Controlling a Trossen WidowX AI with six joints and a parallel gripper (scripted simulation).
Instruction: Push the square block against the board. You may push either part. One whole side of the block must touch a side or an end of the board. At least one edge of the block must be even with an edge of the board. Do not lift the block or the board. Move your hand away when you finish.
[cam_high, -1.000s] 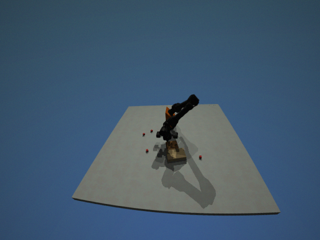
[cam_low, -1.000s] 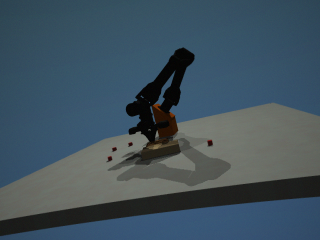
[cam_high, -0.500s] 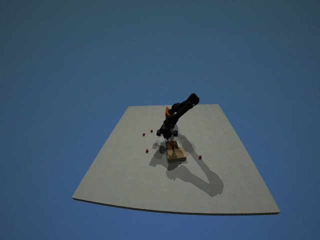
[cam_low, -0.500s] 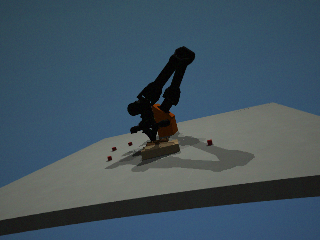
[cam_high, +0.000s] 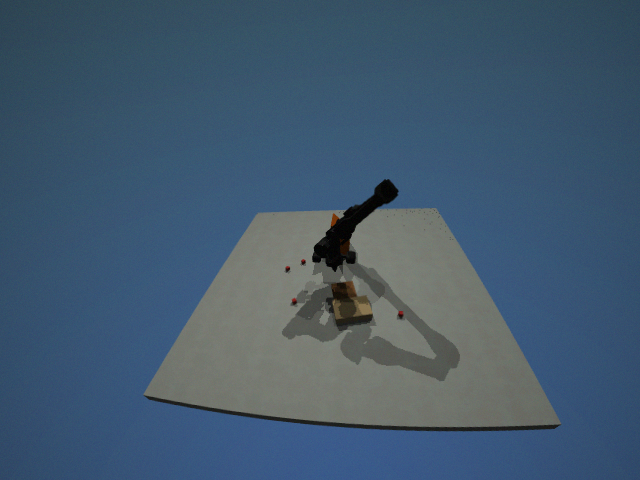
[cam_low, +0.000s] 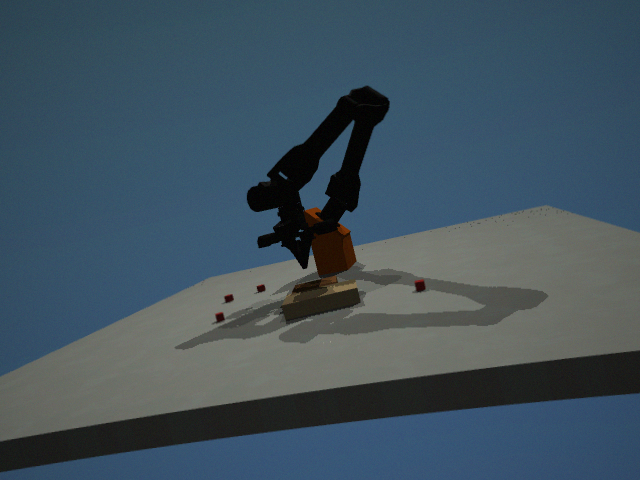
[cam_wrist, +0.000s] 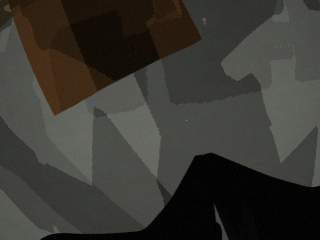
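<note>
The brown square block is 9 cm ahead of my gripper tip, 5 cm to the left of it and 4 cm below it. Round my gripper tip: tan board: 17 cm ahead, 10 cm to the left, 4 cm below.
</note>
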